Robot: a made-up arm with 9 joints. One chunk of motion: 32 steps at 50 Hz.
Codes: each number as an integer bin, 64 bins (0 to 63) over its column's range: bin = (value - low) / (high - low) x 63, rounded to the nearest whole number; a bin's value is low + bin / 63 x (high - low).
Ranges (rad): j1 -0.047..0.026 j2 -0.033..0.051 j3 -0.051..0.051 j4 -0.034..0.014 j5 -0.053..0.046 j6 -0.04..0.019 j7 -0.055..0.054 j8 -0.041..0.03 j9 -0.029..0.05
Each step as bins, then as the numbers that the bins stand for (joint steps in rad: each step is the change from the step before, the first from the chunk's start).
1 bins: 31 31 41 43 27 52 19 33 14
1 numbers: -0.01108 0.00833 0.01538 -0.00124 -0.01057 0.00870 -0.02213 -0.00381 -0.01144
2 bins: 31 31 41 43 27 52 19 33 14
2 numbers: -0.01108 0.00833 0.01538 -0.00124 -0.01057 0.00870 -0.02213 -0.00381 -0.01144
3 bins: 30 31 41 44 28 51 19 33 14
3 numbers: -0.01224 0.00833 0.01538 -0.00048 -0.00900 0.00776 -0.02213 -0.00381 -0.01144
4 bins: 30 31 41 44 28 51 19 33 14
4 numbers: -0.01224 0.00833 0.01538 -0.00048 -0.00900 0.00776 -0.02213 -0.00381 -0.01144
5 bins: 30 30 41 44 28 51 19 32 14
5 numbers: -0.01224 0.00700 0.01538 -0.00048 -0.00900 0.00776 -0.02213 -0.00494 -0.01144
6 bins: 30 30 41 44 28 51 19 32 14
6 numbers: -0.01224 0.00700 0.01538 -0.00048 -0.00900 0.00776 -0.02213 -0.00494 -0.01144
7 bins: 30 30 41 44 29 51 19 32 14
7 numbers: -0.01224 0.00700 0.01538 -0.00048 -0.00743 0.00776 -0.02213 -0.00494 -0.01144
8 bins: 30 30 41 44 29 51 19 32 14
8 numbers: -0.01224 0.00700 0.01538 -0.00048 -0.00743 0.00776 -0.02213 -0.00494 -0.01144
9 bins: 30 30 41 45 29 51 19 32 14
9 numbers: -0.01224 0.00700 0.01538 0.00029 -0.00743 0.00776 -0.02213 -0.00494 -0.01144
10 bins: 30 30 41 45 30 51 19 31 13
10 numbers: -0.01224 0.00700 0.01538 0.00029 -0.00586 0.00776 -0.02213 -0.00606 -0.01270
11 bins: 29 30 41 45 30 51 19 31 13
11 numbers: -0.01340 0.00700 0.01538 0.00029 -0.00586 0.00776 -0.02213 -0.00606 -0.01270
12 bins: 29 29 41 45 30 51 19 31 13
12 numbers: -0.01340 0.00567 0.01538 0.00029 -0.00586 0.00776 -0.02213 -0.00606 -0.01270
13 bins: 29 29 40 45 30 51 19 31 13
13 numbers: -0.01340 0.00567 0.01376 0.00029 -0.00586 0.00776 -0.02213 -0.00606 -0.01270
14 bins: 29 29 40 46 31 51 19 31 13
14 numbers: -0.01340 0.00567 0.01376 0.00105 -0.00429 0.00776 -0.02213 -0.00606 -0.01270
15 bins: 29 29 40 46 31 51 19 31 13
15 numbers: -0.01340 0.00567 0.01376 0.00105 -0.00429 0.00776 -0.02213 -0.00606 -0.01270
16 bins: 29 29 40 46 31 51 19 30 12
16 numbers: -0.01340 0.00567 0.01376 0.00105 -0.00429 0.00776 -0.02213 -0.00719 -0.01395
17 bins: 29 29 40 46 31 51 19 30 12
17 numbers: -0.01340 0.00567 0.01376 0.00105 -0.00429 0.00776 -0.02213 -0.00719 -0.01395
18 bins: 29 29 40 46 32 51 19 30 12
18 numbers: -0.01340 0.00567 0.01376 0.00105 -0.00271 0.00776 -0.02213 -0.00719 -0.01395
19 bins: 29 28 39 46 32 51 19 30 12
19 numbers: -0.01340 0.00433 0.01214 0.00105 -0.00271 0.00776 -0.02213 -0.00719 -0.01395
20 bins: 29 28 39 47 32 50 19 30 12
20 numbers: -0.01340 0.00433 0.01214 0.00181 -0.00271 0.00683 -0.02213 -0.00719 -0.01395
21 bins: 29 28 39 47 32 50 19 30 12
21 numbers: -0.01340 0.00433 0.01214 0.00181 -0.00271 0.00683 -0.02213 -0.00719 -0.01395
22 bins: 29 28 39 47 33 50 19 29 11
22 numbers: -0.01340 0.00433 0.01214 0.00181 -0.00114 0.00683 -0.02213 -0.00832 -0.01521
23 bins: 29 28 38 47 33 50 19 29 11
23 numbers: -0.01340 0.00433 0.01052 0.00181 -0.00114 0.00683 -0.02213 -0.00832 -0.01521
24 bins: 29 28 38 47 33 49 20 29 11
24 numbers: -0.01340 0.00433 0.01052 0.00181 -0.00114 0.00589 -0.02040 -0.00832 -0.01521
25 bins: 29 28 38 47 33 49 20 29 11
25 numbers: -0.01340 0.00433 0.01052 0.00181 -0.00114 0.00589 -0.02040 -0.00832 -0.01521
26 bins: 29 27 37 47 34 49 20 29 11
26 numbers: -0.01340 0.00300 0.00890 0.00181 0.00043 0.00589 -0.02040 -0.00832 -0.01521
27 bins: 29 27 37 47 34 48 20 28 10
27 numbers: -0.01340 0.00300 0.00890 0.00181 0.00043 0.00495 -0.02040 -0.00944 -0.01646
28 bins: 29 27 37 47 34 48 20 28 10
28 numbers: -0.01340 0.00300 0.00890 0.00181 0.00043 0.00495 -0.02040 -0.00944 -0.01646
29 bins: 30 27 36 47 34 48 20 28 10
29 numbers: -0.01224 0.00300 0.00729 0.00181 0.00043 0.00495 -0.02040 -0.00944 -0.01646
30 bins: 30 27 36 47 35 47 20 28 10
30 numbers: -0.01224 0.00300 0.00729 0.00181 0.00200 0.00402 -0.02040 -0.00944 -0.01646
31 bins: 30 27 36 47 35 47 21 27 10
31 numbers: -0.01224 0.00300 0.00729 0.00181 0.00200 0.00402 -0.01867 -0.01057 -0.01646
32 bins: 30 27 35 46 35 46 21 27 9
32 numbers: -0.01224 0.00300 0.00567 0.00105 0.00200 0.00308 -0.01867 -0.01057 -0.01771
